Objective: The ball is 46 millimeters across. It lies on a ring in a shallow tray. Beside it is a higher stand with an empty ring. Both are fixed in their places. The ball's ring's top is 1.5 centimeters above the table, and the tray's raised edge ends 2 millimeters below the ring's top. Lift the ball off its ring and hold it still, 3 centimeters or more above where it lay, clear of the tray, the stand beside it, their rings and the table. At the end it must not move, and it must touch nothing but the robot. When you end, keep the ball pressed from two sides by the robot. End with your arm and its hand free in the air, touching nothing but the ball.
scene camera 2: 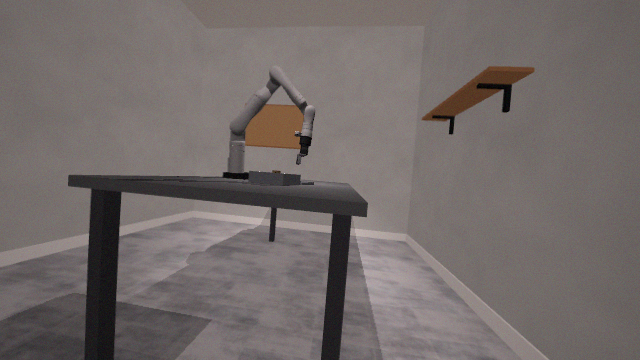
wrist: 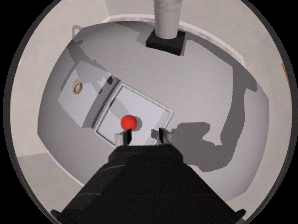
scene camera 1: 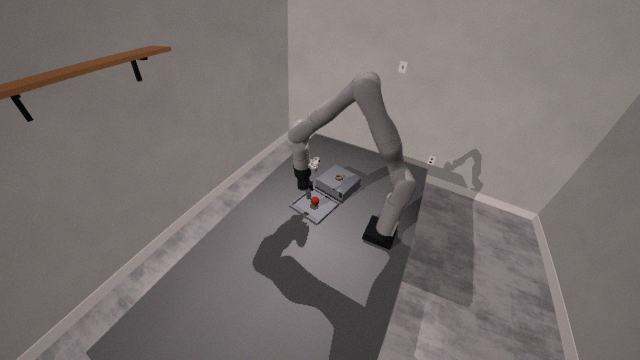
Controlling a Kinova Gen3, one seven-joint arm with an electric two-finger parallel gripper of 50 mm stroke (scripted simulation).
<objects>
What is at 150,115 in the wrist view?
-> A shallow grey tray.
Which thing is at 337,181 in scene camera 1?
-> A higher stand.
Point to a higher stand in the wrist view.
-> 92,85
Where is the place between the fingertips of the gripper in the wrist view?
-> At 145,134
</objects>
